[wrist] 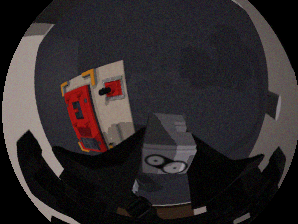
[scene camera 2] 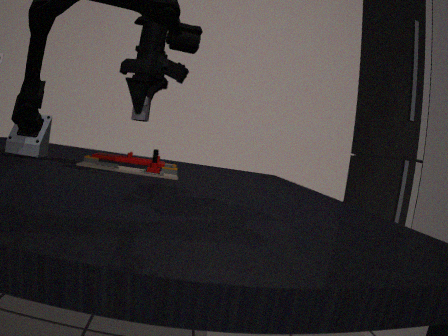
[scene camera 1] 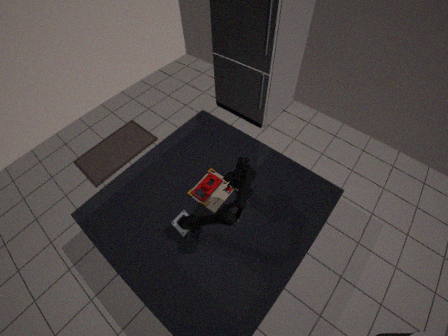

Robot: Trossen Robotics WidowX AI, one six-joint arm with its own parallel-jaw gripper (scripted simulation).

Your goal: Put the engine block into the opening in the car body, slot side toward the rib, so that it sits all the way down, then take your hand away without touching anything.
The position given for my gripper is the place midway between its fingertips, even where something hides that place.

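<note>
A red car body [wrist: 79,102] is present. A grey engine block [wrist: 167,148] is held by my gripper [scene camera 2: 140,115], seen also in the wrist view [wrist: 165,133].
</note>
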